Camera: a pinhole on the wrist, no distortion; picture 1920 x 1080 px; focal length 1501.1 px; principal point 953.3 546.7 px. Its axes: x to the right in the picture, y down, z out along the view. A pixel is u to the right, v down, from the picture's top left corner.
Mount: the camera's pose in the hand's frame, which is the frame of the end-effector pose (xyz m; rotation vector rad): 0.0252 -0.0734 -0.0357 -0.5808 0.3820 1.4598
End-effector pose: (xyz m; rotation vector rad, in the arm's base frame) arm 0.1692 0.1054 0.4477 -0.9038 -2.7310 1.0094
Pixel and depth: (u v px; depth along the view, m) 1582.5 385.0 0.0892
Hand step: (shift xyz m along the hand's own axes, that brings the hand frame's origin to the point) 0.0288 0.0088 0.0160
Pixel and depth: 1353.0 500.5 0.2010
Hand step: 0.0153 0.0870 0.0965
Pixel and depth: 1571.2 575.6 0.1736
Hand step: 0.0103 0.0858 0.0628
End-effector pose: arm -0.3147 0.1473 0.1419 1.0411 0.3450 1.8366
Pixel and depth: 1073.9 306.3 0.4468
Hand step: 0.0531 0.2149 0.3138
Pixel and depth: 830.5 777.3 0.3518
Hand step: -0.0672 0.1086 0.2573
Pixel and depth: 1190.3 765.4 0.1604
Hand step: -0.0123 0.0408 0.0759
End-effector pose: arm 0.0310 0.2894 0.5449 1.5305 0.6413 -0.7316
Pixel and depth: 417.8 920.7 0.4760
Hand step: -0.1565 0.0670 0.4298
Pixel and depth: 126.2 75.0 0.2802
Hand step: 0.0698 -0.0370 0.2911
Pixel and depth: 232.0 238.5 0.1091
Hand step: 0.0315 -0.0528 0.0855
